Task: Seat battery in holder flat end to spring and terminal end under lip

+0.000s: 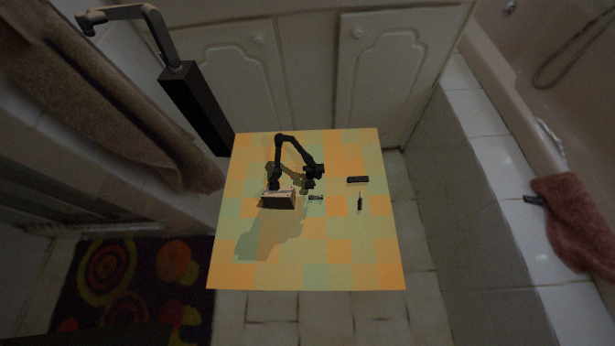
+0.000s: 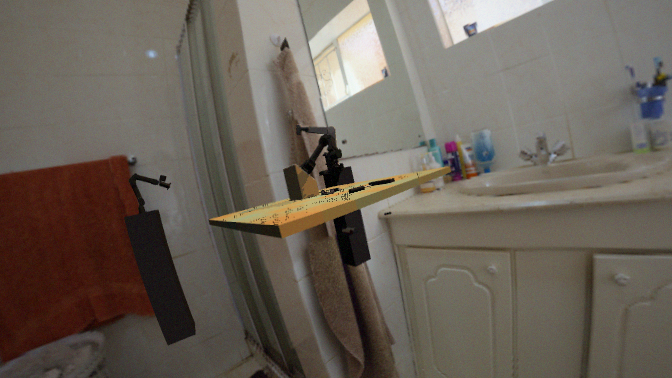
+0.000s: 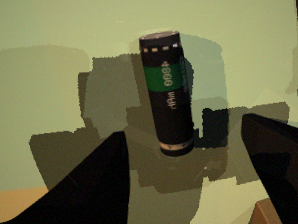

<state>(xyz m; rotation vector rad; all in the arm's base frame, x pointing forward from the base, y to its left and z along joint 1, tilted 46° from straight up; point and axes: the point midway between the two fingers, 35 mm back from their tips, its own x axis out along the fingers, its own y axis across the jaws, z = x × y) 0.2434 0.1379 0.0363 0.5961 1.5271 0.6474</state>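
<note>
My gripper tip is 4 cm above the battery. Round my gripper tip: flat black block (36 cm ahead, 7 cm to the left, 4 cm below).
</note>
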